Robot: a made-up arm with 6 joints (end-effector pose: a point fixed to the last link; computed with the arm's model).
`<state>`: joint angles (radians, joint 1 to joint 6).
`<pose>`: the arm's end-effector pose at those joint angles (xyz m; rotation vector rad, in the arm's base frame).
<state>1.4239 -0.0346 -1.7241 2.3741 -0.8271 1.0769</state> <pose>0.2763 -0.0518 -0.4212 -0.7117 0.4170 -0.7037</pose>
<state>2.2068 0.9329 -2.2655 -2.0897 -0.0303 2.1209</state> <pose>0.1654 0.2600 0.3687 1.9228 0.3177 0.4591</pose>
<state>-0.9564 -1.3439 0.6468 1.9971 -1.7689 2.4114</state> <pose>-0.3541 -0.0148 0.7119 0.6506 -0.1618 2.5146</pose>
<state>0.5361 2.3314 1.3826 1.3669 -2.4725 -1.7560</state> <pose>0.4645 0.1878 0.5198 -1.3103 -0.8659 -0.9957</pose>
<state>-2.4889 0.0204 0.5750 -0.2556 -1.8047 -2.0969</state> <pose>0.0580 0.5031 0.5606 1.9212 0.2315 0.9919</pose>
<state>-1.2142 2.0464 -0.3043 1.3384 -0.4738 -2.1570</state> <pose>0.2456 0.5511 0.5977 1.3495 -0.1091 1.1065</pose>
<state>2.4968 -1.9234 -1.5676 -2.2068 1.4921 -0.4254</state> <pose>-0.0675 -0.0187 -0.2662 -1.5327 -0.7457 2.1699</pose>
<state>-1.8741 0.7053 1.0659 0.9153 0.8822 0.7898</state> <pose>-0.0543 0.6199 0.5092 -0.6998 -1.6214 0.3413</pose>
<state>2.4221 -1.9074 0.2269 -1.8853 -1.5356 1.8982</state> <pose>-0.6884 0.0894 0.0048 0.4290 0.0342 2.1389</pose>
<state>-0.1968 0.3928 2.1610 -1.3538 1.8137 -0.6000</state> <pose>0.4353 0.0234 0.1686 0.2983 -2.5333 1.1139</pose>
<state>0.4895 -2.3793 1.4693 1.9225 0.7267 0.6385</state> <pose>0.3688 -0.3151 0.2395 2.3393 -1.2731 -1.0303</pose>
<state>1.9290 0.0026 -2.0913 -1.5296 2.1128 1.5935</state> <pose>-0.3980 -0.4152 0.2543 0.2068 -1.2082 -2.4054</pose>
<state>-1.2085 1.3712 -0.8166 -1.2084 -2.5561 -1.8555</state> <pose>-0.3040 0.5161 0.3481 1.2030 2.2223 1.5694</pose>
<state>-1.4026 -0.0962 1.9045 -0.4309 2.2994 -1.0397</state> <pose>0.0390 -0.0561 0.7898 -0.7373 1.2302 -2.1392</pose>
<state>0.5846 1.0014 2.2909 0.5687 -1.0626 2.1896</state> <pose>0.8572 0.2876 0.1273 0.4312 -0.5062 -0.2369</pose>
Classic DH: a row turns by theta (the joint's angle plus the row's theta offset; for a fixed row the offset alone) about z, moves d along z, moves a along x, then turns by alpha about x. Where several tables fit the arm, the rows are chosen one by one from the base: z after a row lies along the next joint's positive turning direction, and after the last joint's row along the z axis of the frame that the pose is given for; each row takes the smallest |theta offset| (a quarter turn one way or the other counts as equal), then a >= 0, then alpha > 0; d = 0 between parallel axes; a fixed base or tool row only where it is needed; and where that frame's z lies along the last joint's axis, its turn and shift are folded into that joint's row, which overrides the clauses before.
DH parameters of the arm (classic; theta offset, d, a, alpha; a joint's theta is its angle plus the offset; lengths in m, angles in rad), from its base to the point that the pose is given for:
base (fixed): 0 0.1521 0 -1.5708
joint 1: -1.5708 0.103 0.1 -1.5708
joint 2: 1.5708 0.3572 0.0825 -1.5708
joint 3: -0.4523 0 -0.1304 3.1416
joint 4: -0.4523 -0.1913 -0.0395 1.5708
joint 5: 0 0.2819 -0.0436 -1.5708
joint 6: -1.3048 0 -0.3393 0
tool (fixed): 2.8756 -0.0001 0 0

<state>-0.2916 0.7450 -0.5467 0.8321 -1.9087 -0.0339</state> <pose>0.2271 0.1808 0.2910 1.7957 0.9003 1.7203</pose>
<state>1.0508 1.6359 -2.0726 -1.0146 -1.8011 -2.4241</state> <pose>-0.3828 0.5618 -0.0316 -1.1459 -2.8141 -0.3827</pose>
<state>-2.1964 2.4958 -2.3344 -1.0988 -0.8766 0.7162</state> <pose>0.0329 0.2364 0.2337 0.0569 0.2334 -1.5549</pose>
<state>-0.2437 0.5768 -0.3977 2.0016 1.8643 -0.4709</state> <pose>0.1941 0.1966 0.1610 -0.1010 -2.5630 0.6569</pose>
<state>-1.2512 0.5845 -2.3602 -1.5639 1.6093 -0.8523</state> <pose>0.1227 -0.0160 0.4101 -0.3039 -2.2627 -0.7636</pose>
